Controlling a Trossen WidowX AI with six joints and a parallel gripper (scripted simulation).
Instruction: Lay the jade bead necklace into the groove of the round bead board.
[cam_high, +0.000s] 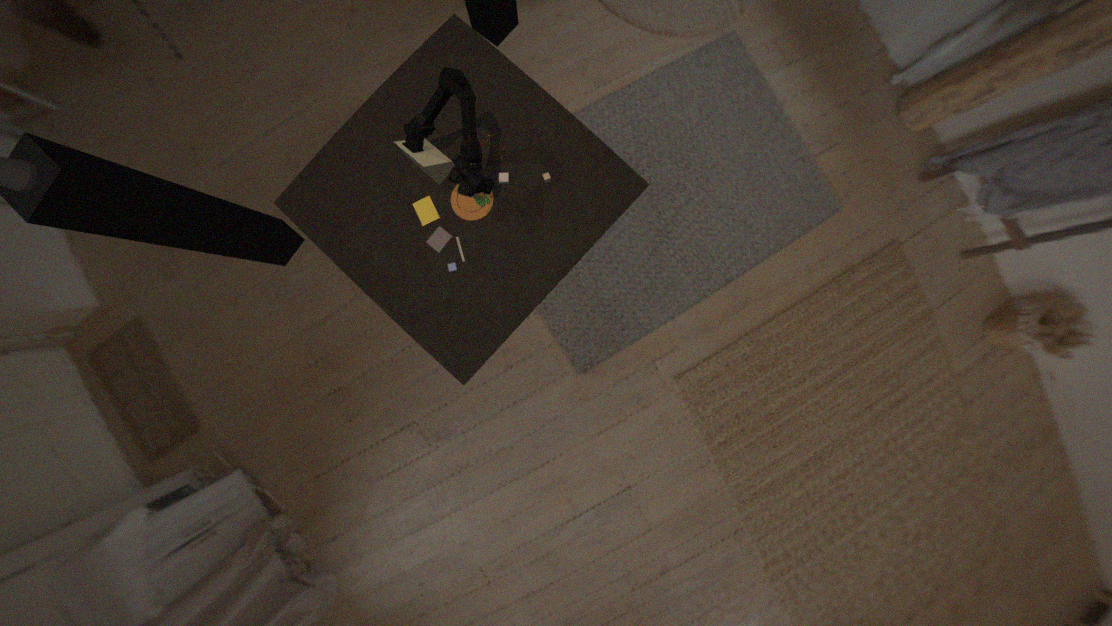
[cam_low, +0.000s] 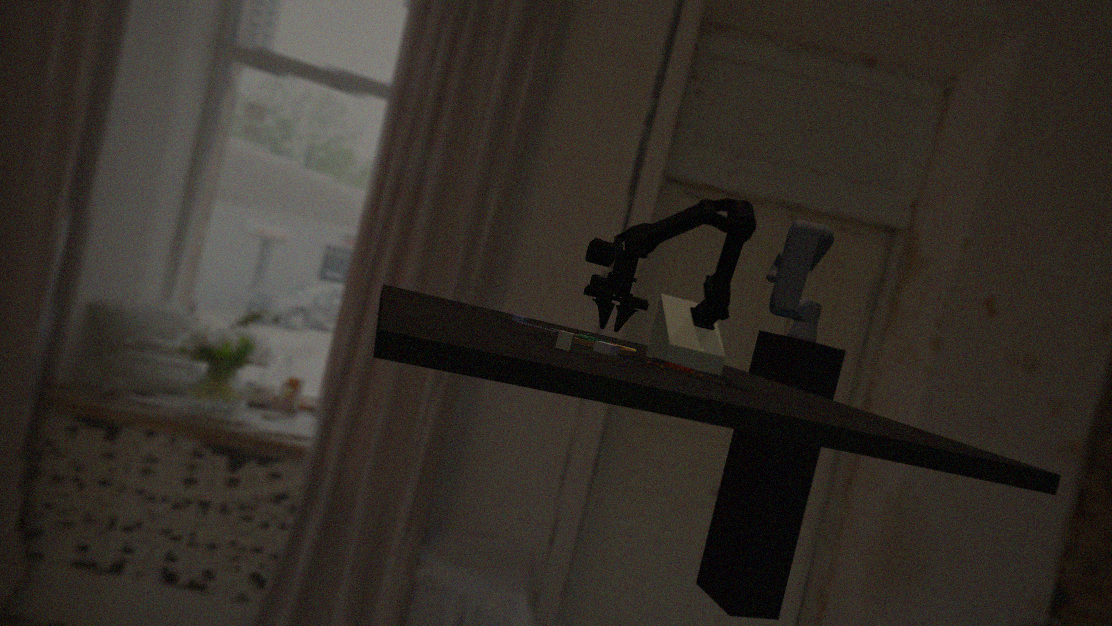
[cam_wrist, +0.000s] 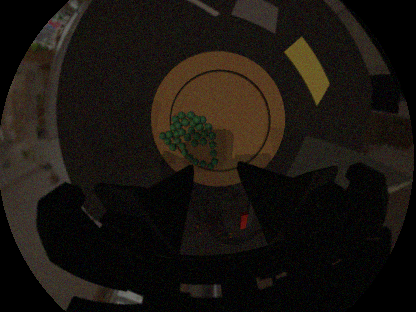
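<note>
My gripper tip is 5 cm to the left of the round bead board and 4 cm above it. Also, from my gripper tip: yellow square 14 cm behind, 22 cm to the right, 5 cm below; grey-white block 5 cm ahead, 12 cm to the left, 4 cm below; red item 13 cm behind, 14 cm to the left, 4 cm below.
</note>
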